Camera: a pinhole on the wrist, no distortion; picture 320 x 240 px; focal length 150.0 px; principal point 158.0 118.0 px. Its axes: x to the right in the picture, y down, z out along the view. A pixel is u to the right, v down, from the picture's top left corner.
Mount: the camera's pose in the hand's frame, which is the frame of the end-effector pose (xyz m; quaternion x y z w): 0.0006 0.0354 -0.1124 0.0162 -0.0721 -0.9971 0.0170
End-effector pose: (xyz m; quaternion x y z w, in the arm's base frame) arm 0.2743 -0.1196 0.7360 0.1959 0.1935 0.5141 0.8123
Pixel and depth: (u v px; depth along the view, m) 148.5 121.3 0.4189
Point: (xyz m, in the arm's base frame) 0.3700 -0.1098 1.0376
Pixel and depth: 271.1 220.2 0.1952
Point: 0.3203 -0.2958 0.7958
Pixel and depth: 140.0 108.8 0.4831
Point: 0.3744 -0.0721 1.1096
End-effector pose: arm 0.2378 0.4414 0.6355 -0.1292 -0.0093 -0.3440 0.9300
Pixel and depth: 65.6 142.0 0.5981
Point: 0.5672 0.3711 1.1505
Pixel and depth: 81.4 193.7 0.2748
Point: 0.3176 0.3584 0.8407
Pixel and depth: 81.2 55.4 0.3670
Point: 0.5430 0.5701 0.8223
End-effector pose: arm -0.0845 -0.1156 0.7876 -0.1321 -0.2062 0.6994 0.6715
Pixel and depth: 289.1 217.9 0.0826
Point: -0.0597 -0.1849 0.7635
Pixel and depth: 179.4 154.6 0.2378
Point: -0.1517 -0.1697 0.8934
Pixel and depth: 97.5 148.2 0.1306
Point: -0.1244 -0.0693 0.7977
